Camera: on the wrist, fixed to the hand. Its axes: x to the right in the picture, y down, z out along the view.
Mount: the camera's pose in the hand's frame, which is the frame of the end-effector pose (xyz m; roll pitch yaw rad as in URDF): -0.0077 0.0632 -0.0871 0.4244 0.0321 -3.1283
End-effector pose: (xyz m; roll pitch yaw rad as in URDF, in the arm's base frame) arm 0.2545 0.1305 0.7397 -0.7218 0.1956 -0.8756
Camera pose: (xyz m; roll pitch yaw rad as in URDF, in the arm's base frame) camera 0.2286 0.1458 0.6361 1.1401 -0.1802 2.2977
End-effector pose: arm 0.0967 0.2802 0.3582 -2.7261 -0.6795 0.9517
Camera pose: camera 0.1492 0.1936 0.3955 -3.1323 0.6448 -2.1889
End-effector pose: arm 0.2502 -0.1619 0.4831 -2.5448 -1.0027 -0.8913
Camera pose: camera 0.1495 -0.1983 0.4963 2.9794 0.9686 2.2627
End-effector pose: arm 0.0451 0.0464 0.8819 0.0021 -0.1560 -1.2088
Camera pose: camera 0.1065 0.0633 0.7948 0.4244 0.1881 1.9462
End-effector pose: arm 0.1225 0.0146 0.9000 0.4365 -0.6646 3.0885
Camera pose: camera 0.0914 -0.0780 0.8541 -0.0136 0.6993 -0.0551
